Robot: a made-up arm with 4 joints.
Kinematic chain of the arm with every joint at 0, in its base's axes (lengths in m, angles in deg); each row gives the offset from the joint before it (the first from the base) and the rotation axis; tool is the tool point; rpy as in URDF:
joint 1: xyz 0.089 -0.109 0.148 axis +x
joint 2: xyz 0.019 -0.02 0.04 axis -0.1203 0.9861 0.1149
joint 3: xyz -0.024 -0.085 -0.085 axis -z
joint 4: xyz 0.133 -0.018 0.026 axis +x
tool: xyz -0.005 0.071 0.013 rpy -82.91 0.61 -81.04
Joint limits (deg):
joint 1: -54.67..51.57
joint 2: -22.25..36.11
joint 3: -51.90..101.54
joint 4: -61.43..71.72
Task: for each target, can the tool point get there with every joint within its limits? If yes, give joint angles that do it. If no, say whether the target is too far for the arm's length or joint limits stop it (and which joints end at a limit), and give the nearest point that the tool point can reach.
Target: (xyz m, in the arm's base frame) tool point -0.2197 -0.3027 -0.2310
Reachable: no: too far | nearest point 0.0425 -0.2391 -0.0633 | short by 0.318 m
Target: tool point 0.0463 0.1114 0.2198
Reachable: no: joint limits stop it (at a limit: joint 1, joint 3) | nearest point 0.0844 -0.0525 0.1253 | short by 0.193 m
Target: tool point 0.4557 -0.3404 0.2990
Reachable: no: too far | nearest point 0.2329 -0.2494 0.2396 | short by 0.248 m
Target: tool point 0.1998 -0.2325 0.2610
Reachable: yes | joints -26.17 -0.58 31.31 54.33
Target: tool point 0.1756 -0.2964 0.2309
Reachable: yes | joints -15.17 -8.59 63.43 26.35
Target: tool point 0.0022 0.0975 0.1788
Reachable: no: joint limits stop it (at a limit: joint 1, joint 2, joint 3) | nearest point 0.0644 -0.0527 0.1142 | short by 0.175 m
